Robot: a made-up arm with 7 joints. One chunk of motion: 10 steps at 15 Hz.
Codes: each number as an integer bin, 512 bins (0 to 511) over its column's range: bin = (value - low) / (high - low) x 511, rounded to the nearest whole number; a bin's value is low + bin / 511 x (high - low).
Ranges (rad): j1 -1.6..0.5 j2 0..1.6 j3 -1.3..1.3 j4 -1.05..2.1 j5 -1.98..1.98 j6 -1.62..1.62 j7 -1.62..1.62
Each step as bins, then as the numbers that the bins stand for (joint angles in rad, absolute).
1 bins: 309 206 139 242 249 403 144
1 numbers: -0.3301 0.6450 -0.5928 0.4418 -0.0504 0.9352 -0.7070
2 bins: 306 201 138 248 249 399 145
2 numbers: -0.3425 0.6294 -0.5978 0.4788 -0.0504 0.9099 -0.7006
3 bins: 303 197 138 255 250 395 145
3 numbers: -0.3548 0.6168 -0.5978 0.5219 -0.0426 0.8845 -0.7006
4 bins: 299 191 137 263 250 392 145
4 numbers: -0.3712 0.5980 -0.6029 0.5712 -0.0426 0.8655 -0.7006
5 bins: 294 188 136 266 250 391 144
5 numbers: -0.3918 0.5886 -0.6080 0.5897 -0.0426 0.8591 -0.7070
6 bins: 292 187 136 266 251 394 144
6 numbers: -0.4000 0.5855 -0.6080 0.5897 -0.0349 0.8782 -0.7070
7 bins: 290 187 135 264 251 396 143
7 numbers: -0.4082 0.5855 -0.6131 0.5774 -0.0349 0.8908 -0.7133
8 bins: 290 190 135 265 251 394 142
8 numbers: -0.4082 0.5949 -0.6131 0.5836 -0.0349 0.8782 -0.7196
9 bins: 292 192 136 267 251 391 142
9 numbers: -0.4000 0.6012 -0.6080 0.5959 -0.0349 0.8591 -0.7196
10 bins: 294 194 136 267 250 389 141
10 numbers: -0.3918 0.6074 -0.6080 0.5959 -0.0426 0.8465 -0.7260
